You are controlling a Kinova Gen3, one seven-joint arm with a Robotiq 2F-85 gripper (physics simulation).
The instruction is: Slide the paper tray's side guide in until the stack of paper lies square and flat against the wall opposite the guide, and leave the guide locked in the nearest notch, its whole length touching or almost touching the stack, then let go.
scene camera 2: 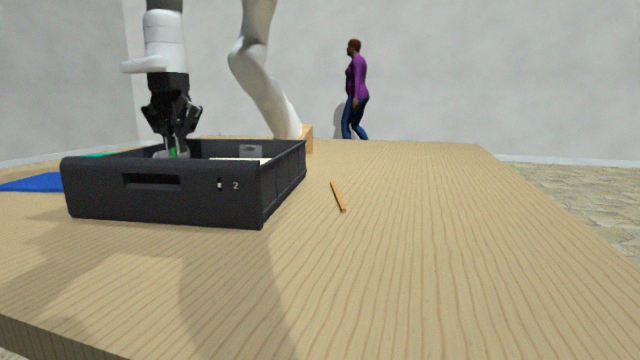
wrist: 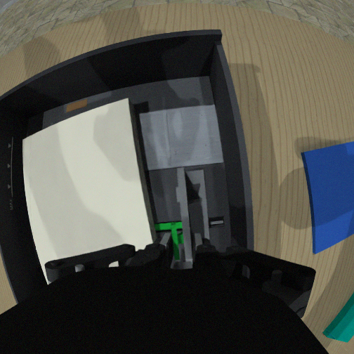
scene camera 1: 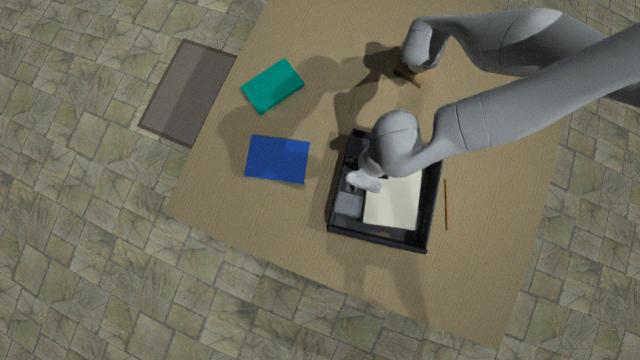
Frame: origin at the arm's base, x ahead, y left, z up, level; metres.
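Seen in the pictures: gripper, fingertip midpoint: (scene camera 2: 176, 155); arm's base, link origin: (scene camera 2: 289, 134).
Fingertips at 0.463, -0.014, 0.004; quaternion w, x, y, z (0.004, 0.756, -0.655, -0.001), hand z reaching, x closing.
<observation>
Pixels of each thing's top centre, then the offset from my fingertips to it, as dx, dy, dz. "spot": a spot on its surface instead.
- black paper tray, top centre: (scene camera 2: 208, 143) (scene camera 1: 390, 189) +0.015, +0.101, +0.030
- orange piece, surface spot: (scene camera 1: 384, 234) spot: +0.141, +0.170, -0.046
- blue flat block, top centre: (scene camera 2: 62, 179) (scene camera 1: 276, 158) +0.082, -0.272, -0.057
- teal block, top centre: (scene camera 1: 272, 84) -0.148, -0.420, -0.047
- orange stick, top centre: (scene camera 2: 336, 192) (scene camera 1: 447, 204) -0.052, +0.330, -0.058
The black paper tray (scene camera 1: 377, 240) (scene camera 2: 100, 200) (wrist: 240, 150) stands on the table. The cream paper stack (scene camera 1: 392, 210) (scene camera 2: 240, 160) (wrist: 85, 175) lies in it, toward the wall with the MAX marks; whether it touches that wall is hard to tell. The grey upright side guide (wrist: 183, 200) stands beside the stack, with a strip of tray floor between them. Its green latch (scene camera 2: 173, 152) (wrist: 170, 226) sits on the stack side. My gripper (scene camera 2: 171, 149) (wrist: 182, 243) points down into the tray and is shut on the guide at the latch; the fingers partly hide the grip. The notches are hidden.
An orange piece (scene camera 1: 384, 234) (wrist: 76, 105) lies on the tray floor by one end wall. A blue flat block (scene camera 1: 277, 159) (scene camera 2: 35, 182) (wrist: 332, 195) and a teal block (scene camera 1: 272, 86) lie beside the tray. An orange stick (scene camera 1: 446, 205) (scene camera 2: 337, 196) lies on its other side. A person (scene camera 2: 356, 80) stands beyond the table.
</observation>
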